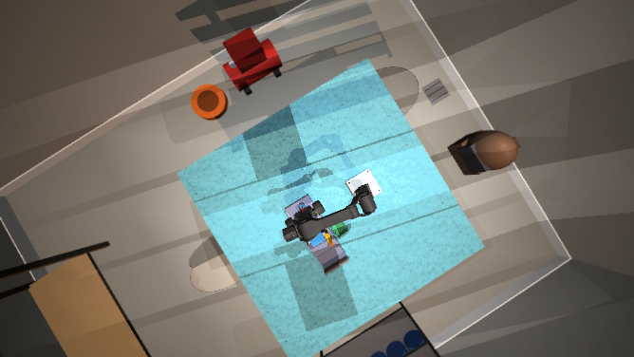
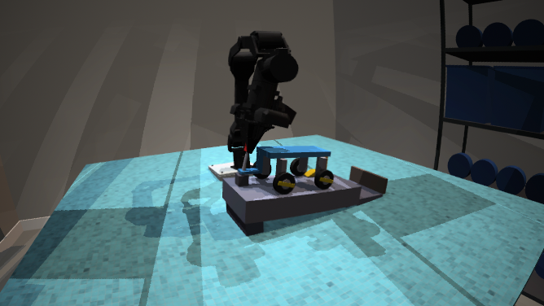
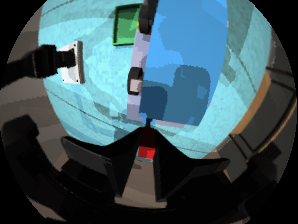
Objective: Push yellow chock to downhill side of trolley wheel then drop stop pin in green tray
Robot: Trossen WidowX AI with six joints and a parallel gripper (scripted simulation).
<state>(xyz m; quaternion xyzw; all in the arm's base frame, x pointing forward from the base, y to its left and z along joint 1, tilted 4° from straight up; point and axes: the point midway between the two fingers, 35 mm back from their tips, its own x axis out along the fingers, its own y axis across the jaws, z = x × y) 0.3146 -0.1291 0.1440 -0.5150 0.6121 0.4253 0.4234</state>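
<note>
The green tray is 80 mm behind my gripper tip, 200 mm to the left of it and 160 mm below it. The rest, counted from my gripper tip: blue-topped trolley (30 mm ahead, 100 mm to the left, 50 mm below); then red-headed stop pin (right at my gripper tip); then grey ramp (30 mm ahead, 100 mm to the left, 110 mm below).
</note>
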